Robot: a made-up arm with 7 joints. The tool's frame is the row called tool. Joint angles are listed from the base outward.
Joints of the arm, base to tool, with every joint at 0 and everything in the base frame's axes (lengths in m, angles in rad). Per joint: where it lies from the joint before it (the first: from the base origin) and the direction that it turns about. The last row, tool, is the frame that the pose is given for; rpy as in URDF.
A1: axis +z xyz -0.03 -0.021 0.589
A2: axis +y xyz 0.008 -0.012 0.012
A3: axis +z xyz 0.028 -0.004 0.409
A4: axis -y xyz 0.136 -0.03 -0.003
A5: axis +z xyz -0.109 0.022 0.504
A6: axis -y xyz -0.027 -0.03 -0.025
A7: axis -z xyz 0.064 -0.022 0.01
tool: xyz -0.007 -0.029 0.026 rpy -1.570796 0 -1.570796
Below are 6 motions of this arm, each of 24 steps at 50 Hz.
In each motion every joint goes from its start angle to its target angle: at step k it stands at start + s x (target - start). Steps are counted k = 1, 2, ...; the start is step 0. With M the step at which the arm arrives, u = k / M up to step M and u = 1 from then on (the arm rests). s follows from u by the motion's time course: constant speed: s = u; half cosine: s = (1 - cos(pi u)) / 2; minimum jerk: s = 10 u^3 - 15 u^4 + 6 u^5.
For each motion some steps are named. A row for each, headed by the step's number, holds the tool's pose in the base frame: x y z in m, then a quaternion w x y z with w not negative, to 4 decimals.
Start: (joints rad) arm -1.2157 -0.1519 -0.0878 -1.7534 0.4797 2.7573 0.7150
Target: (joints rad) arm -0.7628 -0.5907 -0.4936 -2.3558 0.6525 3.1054 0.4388
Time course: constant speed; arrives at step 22
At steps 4, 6, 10, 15, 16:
4: -0.0116 -0.5812 1.1417 0.0865 0.5304 0.2624 -0.8014
6: -0.0195 -0.5680 1.1320 0.0901 0.5344 0.2569 -0.8002
10: -0.0366 -0.5434 1.1078 0.0960 0.5447 0.2483 -0.7953
15: -0.0583 -0.5157 1.0687 0.1008 0.5607 0.2432 -0.7850
16: -0.0623 -0.5105 1.0596 0.1014 0.5642 0.2431 -0.7825

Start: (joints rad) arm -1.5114 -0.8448 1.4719 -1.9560 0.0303 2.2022 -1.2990
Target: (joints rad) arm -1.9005 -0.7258 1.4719 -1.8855 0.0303 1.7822 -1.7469
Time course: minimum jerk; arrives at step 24
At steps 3, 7, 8, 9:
3: 0.6417 0.1943 1.0027 0.3743 -0.9014 -0.0683 -0.2067
7: 0.6562 0.1537 1.0055 0.3746 -0.9089 -0.0321 -0.1807
8: 0.6615 0.1361 1.0066 0.3754 -0.9111 -0.0168 -0.1696
9: 0.6670 0.1160 1.0078 0.3770 -0.9128 0.0004 -0.1569

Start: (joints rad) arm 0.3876 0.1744 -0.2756 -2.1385 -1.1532 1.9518 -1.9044
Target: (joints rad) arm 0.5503 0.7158 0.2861 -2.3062 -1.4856 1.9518 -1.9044
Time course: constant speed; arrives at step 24
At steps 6, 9, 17, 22, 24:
6: 0.6924 0.2599 0.6107 0.1104 -0.7806 -0.2398 0.5665
9: 0.6540 0.3171 0.5474 0.0718 -0.7423 -0.2707 0.6087
17: 0.5080 0.4375 0.3988 0.0249 0.6194 0.3534 -0.7006
22: 0.3931 0.4864 0.3270 0.0783 0.5295 0.4042 -0.7417
24: 0.3438 0.5003 0.3038 0.0977 0.4912 0.4241 -0.7545

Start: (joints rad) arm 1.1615 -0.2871 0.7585 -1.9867 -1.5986 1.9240 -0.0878
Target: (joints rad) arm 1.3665 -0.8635 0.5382 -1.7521 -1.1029 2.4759 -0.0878
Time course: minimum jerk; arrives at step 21
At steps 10, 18, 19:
10: -0.3905 0.3327 1.2594 0.6270 -0.1762 -0.7025 -0.2870
18: -0.3862 0.0350 1.3822 0.7442 0.0621 -0.6153 -0.2525
19: -0.3851 0.0250 1.3842 0.7465 0.0703 -0.6121 -0.2510

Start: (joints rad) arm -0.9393 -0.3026 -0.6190 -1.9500 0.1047 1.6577 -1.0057
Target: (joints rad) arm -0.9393 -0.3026 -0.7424 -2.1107 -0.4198 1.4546 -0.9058
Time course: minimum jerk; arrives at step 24
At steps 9, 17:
9: -0.1906 -0.6776 1.0873 0.4052 -0.2673 0.6405 -0.5951
17: -0.2130 -0.6811 1.0350 0.3247 -0.2932 0.7567 -0.4858

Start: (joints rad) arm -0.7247 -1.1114 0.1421 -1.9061 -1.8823 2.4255 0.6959
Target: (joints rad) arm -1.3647 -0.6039 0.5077 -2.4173 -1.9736 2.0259 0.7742
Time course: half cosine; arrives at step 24
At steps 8, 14, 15, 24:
8: 0.1931 0.0523 1.2995 0.1633 0.3785 0.3168 0.8542
14: 0.3395 -0.1208 1.1589 0.2195 0.5334 0.1917 0.7941
15: 0.3521 -0.1497 1.1310 0.2273 0.5557 0.1703 0.7813
24: 0.3710 -0.2793 0.9805 0.2568 0.6540 0.0625 0.7088

